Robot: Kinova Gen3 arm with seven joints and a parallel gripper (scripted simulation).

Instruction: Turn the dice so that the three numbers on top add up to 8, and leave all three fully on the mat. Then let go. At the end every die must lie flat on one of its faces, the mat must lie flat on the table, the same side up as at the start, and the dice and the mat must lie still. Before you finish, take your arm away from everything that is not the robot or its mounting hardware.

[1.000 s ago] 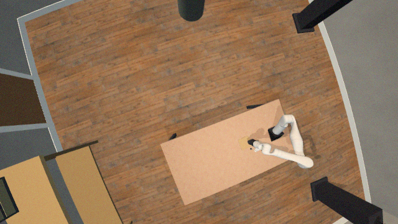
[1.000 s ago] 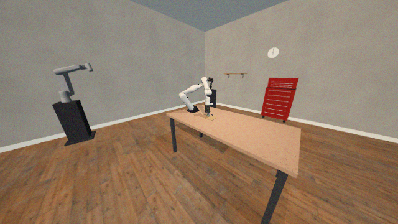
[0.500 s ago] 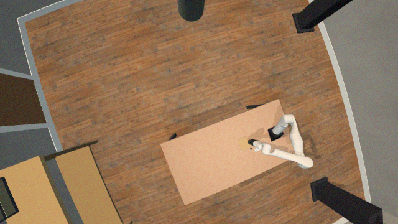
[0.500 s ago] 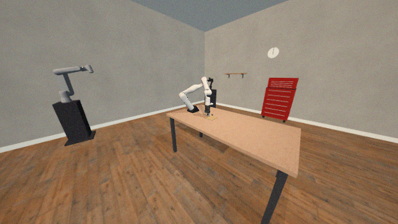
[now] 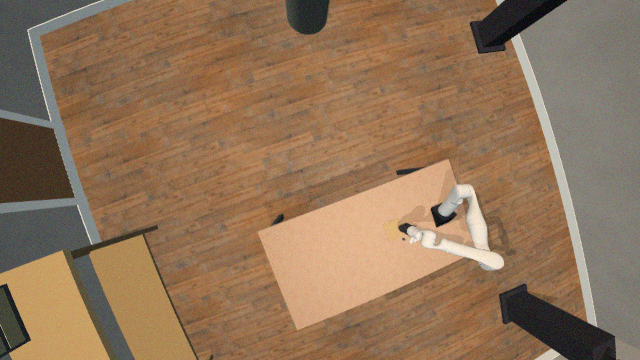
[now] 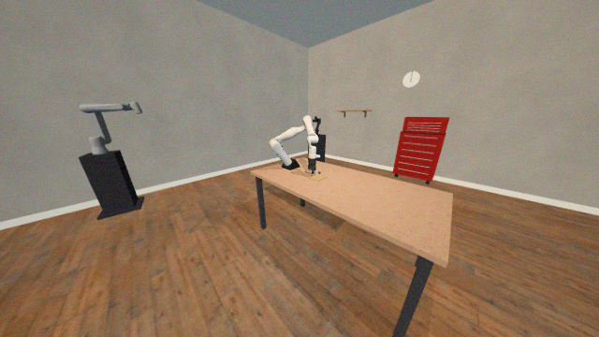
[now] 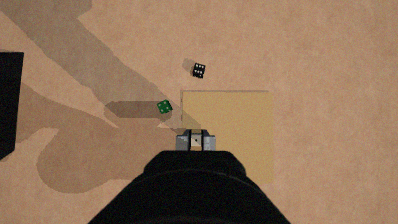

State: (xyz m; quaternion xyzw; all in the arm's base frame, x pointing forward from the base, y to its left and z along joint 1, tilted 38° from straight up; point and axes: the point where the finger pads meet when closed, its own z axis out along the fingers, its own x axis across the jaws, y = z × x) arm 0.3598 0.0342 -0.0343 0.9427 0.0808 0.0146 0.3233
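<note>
The white die is 1 cm below my hand. Also, from my hand: black die: 10 cm to the left, 2 cm below, 1 cm behind; then green die: 5 cm behind, 4 cm to the left, 2 cm below; then tan mat: 5 cm ahead, 3 cm below.
</note>
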